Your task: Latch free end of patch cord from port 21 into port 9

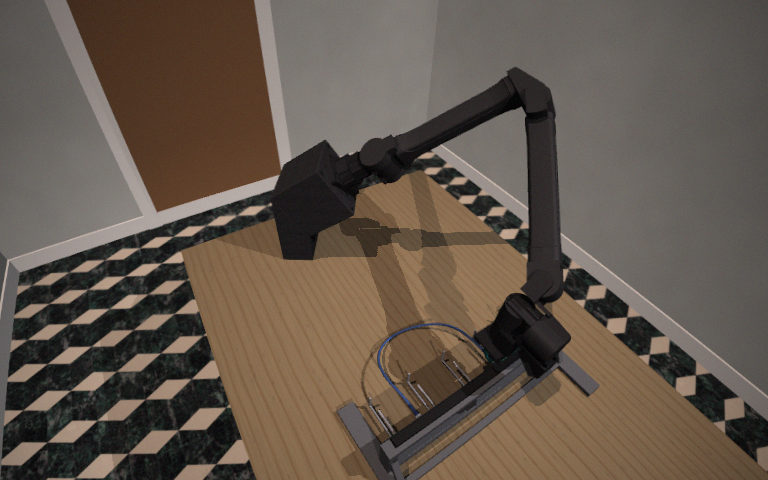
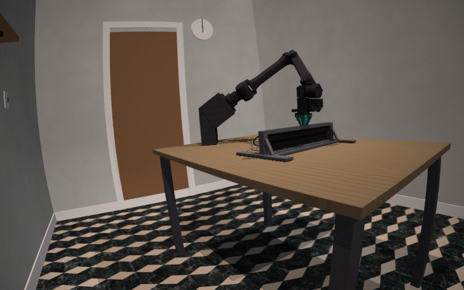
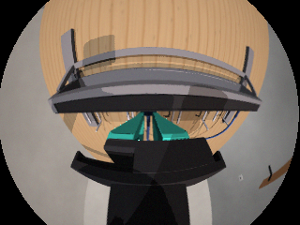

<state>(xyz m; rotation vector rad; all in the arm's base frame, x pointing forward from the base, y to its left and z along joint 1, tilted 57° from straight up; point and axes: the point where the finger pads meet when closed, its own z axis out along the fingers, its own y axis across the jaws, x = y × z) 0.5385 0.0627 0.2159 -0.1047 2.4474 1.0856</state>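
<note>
The plug lies 20 mm ahead of my hand and 10 mm to the left of it.
</note>
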